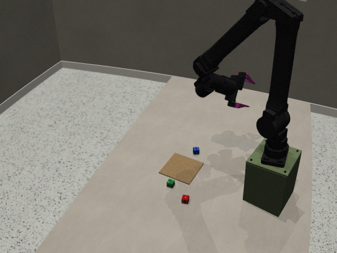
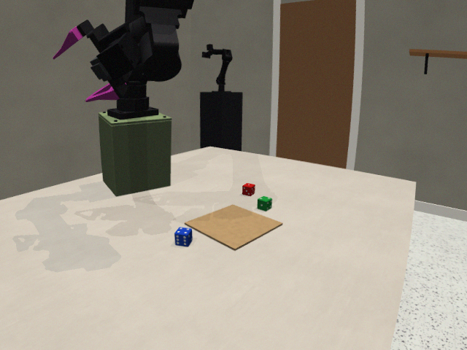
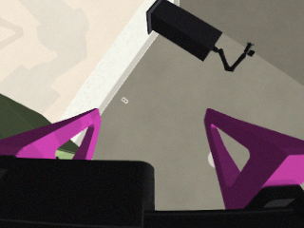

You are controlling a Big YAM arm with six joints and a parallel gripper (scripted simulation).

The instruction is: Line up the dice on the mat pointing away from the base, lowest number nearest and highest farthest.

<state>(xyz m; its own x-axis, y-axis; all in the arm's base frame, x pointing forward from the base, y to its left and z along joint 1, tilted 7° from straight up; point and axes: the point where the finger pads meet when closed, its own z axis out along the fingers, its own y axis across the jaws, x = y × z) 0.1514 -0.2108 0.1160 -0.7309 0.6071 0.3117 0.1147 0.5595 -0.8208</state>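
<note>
Right now my hand is 380 mm to the right of the red die, 280 mm above it and 110 mm short of it. The rest, counted from my hand: blue die 280 mm below, 180 mm ahead, 100 mm to the left; tan mat 290 mm below, 220 mm to the left, 200 mm ahead; green die 330 mm to the left, 280 mm below, 190 mm ahead.
</note>
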